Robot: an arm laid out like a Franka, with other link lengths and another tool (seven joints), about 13 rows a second.
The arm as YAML. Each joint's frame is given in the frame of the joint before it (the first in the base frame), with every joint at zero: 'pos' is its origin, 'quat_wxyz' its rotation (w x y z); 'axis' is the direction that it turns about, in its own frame. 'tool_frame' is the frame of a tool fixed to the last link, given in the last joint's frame.
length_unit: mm
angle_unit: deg
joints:
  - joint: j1
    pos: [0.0, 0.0, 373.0]
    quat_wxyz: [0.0, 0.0, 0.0, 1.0]
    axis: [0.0, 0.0, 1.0]
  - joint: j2
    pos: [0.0, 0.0, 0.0]
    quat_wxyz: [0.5, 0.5, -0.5, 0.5]
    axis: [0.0, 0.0, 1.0]
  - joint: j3
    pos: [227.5, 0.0, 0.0]
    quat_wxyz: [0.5, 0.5, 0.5, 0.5]
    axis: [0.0, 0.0, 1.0]
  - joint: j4
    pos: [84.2, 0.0, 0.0]
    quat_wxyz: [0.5, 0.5, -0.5, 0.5]
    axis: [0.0, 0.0, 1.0]
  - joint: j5
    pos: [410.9, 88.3, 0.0]
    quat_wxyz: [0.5, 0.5, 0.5, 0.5]
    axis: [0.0, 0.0, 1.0]
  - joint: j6
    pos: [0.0, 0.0, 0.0]
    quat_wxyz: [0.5, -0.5, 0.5, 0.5]
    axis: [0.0, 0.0, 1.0]
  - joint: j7
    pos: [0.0, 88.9, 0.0]
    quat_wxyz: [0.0, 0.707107, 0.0, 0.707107]
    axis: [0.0, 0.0, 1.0]
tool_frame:
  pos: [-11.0, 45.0, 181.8]
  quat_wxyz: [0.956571, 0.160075, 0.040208, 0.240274]
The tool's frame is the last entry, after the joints.
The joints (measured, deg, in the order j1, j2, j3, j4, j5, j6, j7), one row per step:
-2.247, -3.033, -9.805, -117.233, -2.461, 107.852, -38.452
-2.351, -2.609, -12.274, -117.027, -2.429, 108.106, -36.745
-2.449, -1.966, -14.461, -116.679, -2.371, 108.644, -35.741
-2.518, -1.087, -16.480, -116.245, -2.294, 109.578, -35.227
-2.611, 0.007, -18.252, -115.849, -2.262, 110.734, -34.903
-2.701, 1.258, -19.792, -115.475, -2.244, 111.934, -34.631
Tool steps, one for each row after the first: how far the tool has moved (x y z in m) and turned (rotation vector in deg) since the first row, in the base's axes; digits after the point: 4 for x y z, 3 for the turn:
-0.0052, -0.0209, -0.0022, -0.131, -0.045, -4.273
-0.0089, -0.0401, -0.0051, -0.304, -0.278, -7.566
-0.0114, -0.0586, -0.0090, -0.583, -0.742, -10.173
-0.0135, -0.0757, -0.0148, -1.012, -1.153, -12.335
-0.0155, -0.0910, -0.0220, -1.536, -1.420, -14.193

